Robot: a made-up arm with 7 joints.
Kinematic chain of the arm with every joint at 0, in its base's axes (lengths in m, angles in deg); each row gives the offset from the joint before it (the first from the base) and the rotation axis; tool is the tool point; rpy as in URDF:
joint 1: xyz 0 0 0.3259 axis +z
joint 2: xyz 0 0 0 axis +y
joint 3: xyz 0 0 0.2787 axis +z
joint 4: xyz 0.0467 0 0 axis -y
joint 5: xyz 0.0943 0 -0.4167 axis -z
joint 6: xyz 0 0 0 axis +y
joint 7: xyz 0.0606 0 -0.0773 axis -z
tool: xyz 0 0 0 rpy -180 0 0
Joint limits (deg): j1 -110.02..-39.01 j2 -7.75..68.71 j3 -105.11..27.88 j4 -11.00..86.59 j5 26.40..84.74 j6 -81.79..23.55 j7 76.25..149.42
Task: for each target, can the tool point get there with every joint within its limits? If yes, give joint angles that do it. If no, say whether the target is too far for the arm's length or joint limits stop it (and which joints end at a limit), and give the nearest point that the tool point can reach.
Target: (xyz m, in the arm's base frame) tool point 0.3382 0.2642 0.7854
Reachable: no: joint limits stop it (at a limit: joint 1, joint 2, joint 3, joint 4, joint 5, joint 6) | nearest point 0.3611 -0.0805 0.8020 | short by 0.346 m
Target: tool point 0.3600 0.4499 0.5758
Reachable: no: joint limits stop it (at a limit: joint 1, joint 2, joint 3, joint 4, joint 5) | nearest point 0.0444 0.2201 0.3410 | short by 0.456 m
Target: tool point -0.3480 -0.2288 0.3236
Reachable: yes | joints -73.52 44.89 -64.79 44.47 77.88 -70.65 139.80
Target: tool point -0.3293 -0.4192 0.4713
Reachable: yes | joints -45.31 32.56 -85.96 58.12 46.41 -18.65 106.06
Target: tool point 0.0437 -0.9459 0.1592
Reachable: no: too far | nearest point 0.0308 -0.6672 0.2083 | short by 0.283 m
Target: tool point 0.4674 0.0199 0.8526
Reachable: no: joint limits stop it (at a limit: joint 1, joint 2, joint 3, joint 4, joint 5) | nearest point 0.4502 -0.0994 0.8106 | short by 0.128 m
